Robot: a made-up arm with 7 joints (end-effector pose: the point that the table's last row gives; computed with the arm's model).
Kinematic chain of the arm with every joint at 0, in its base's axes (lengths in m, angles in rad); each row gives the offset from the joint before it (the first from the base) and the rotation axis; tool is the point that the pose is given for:
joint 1: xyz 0 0 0.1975 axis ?
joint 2: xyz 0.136 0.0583 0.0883 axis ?
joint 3: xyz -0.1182 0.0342 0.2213 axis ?
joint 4: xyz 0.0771 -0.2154 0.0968 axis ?
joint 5: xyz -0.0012 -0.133 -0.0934 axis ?
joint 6: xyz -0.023 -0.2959 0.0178 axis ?
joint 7: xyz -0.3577 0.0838 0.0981 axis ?
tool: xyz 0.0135 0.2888 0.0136
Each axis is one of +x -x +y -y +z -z.
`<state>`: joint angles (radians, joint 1 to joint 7).
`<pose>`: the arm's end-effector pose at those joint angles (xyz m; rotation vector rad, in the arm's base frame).
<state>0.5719 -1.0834 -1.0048 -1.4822 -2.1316 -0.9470 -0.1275</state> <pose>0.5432 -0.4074 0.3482 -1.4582 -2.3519 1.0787</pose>
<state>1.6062 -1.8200 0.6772 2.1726 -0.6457 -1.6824 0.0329</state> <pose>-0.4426 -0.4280 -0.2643 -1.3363 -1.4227 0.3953</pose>
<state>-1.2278 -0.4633 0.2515 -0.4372 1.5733 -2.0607 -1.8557</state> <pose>-0.1280 -0.1347 -0.1626 0.6677 -0.7774 0.0834</pose>
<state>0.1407 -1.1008 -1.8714 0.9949 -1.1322 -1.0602 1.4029</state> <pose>0.5614 -0.3950 0.4251 1.3748 2.3070 0.7473</pose>
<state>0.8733 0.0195 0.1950 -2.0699 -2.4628 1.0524 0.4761</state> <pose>0.0669 -0.0483 0.3184 0.5165 2.6282 -1.2727</pose>
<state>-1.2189 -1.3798 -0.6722 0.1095 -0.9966 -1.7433 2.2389</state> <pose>0.8620 -0.0049 -0.4096 -0.4817 -2.1305 -0.7994</pose>
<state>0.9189 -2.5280 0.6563 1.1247 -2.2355 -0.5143 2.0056</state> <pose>-0.3963 -0.0763 0.1560 -0.6602 -1.2528 0.8628</pose>
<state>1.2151 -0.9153 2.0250 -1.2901 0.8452 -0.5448 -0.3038</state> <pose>-0.9997 0.3018 0.5179 -1.9715 0.3457 0.2976</pose>
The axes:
joint 1: -y
joint 2: -z
joint 3: -x
joint 4: -z
joint 5: +x
joint 6: -z
joint 7: +x

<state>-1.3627 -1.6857 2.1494 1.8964 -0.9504 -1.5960 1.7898</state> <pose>-0.1089 -0.2329 0.7613 0.8348 0.7222 0.4569</pose>
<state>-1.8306 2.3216 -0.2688 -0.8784 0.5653 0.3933 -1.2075</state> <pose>0.0824 0.4399 0.1806 -1.8157 1.6908 -0.9864</pose>
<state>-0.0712 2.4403 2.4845 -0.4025 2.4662 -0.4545 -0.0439</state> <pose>0.7583 0.0833 0.8971 0.2027 0.1475 -2.2954</pose>
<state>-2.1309 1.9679 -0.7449 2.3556 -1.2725 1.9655 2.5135</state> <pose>0.1339 0.0441 0.2006 2.8519 0.0922 -0.4095</pose>
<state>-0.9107 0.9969 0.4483 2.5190 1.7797 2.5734 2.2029</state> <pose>0.1002 0.4769 0.4095 -0.1952 1.5783 -0.8011</pose>
